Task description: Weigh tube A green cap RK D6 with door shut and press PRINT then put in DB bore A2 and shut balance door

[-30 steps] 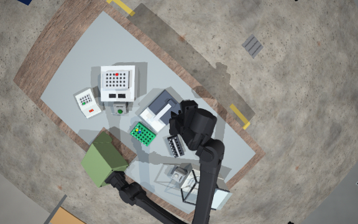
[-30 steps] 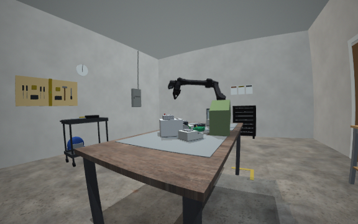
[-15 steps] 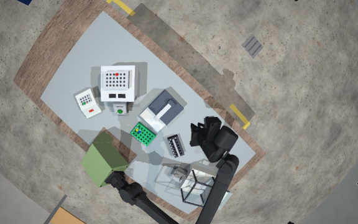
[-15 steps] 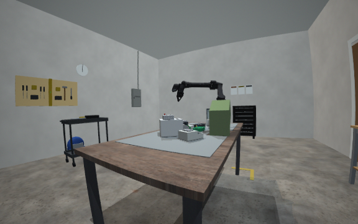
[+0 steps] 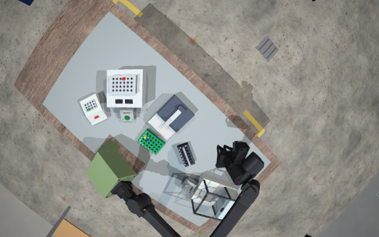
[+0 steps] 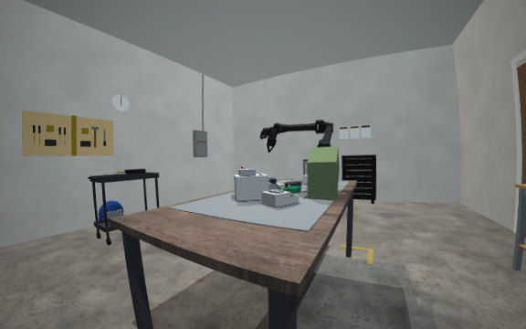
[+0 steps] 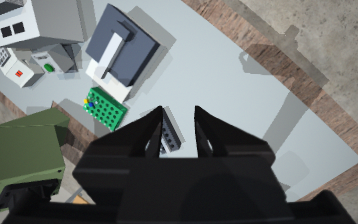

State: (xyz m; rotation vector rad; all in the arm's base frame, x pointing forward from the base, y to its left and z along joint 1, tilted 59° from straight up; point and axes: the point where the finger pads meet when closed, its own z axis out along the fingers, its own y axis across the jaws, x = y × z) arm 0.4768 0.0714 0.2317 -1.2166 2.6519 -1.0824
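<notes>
My hand is 370 mm to the left of the sliding door, 240 mm past it and 80 mm above it. The rest, counted from my hand: magnet block MG: 270 mm below, 190 mm behind, 20 mm to the right; then white print key: 320 mm behind, 220 mm below, 150 mm to the right; then green tube rack RK: 280 mm behind, 270 mm below, 170 mm to the left.
</notes>
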